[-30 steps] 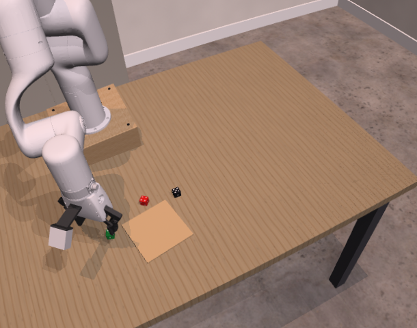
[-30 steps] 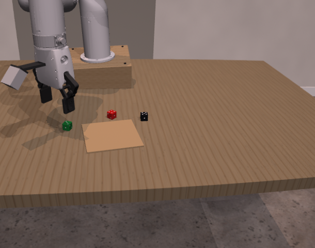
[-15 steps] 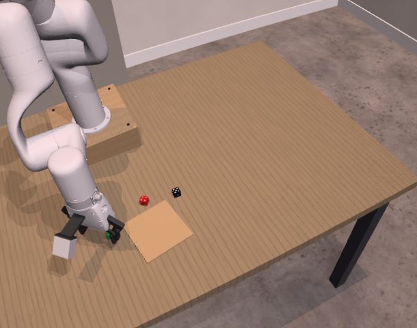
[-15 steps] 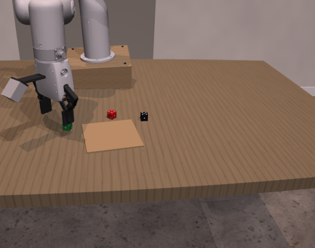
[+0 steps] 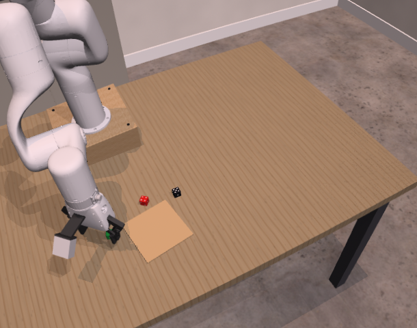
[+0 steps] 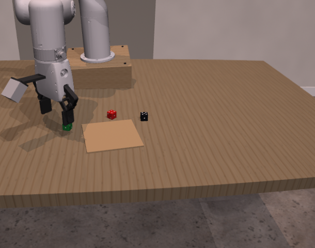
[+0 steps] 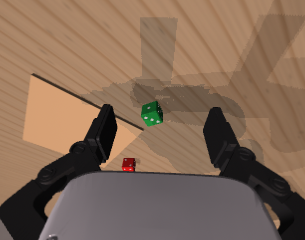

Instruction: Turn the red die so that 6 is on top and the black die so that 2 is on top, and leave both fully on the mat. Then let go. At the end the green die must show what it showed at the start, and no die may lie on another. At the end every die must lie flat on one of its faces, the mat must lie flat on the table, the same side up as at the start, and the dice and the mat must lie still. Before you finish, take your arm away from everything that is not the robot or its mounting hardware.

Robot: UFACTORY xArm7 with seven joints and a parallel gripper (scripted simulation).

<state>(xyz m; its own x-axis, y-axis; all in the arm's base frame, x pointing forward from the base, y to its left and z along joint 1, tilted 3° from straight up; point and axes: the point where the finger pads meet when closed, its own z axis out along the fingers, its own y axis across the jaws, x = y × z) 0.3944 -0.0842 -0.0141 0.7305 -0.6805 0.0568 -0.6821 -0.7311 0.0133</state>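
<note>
My hand is 10 mm past the green die, 20 mm to the right of it and 40 mm above it. Also, from my hand: red die: 70 mm behind, 140 mm to the left, 40 mm below; tan mat: 30 mm ahead, 140 mm to the left, 50 mm below; black die: 60 mm behind, 230 mm to the left, 40 mm below.
</note>
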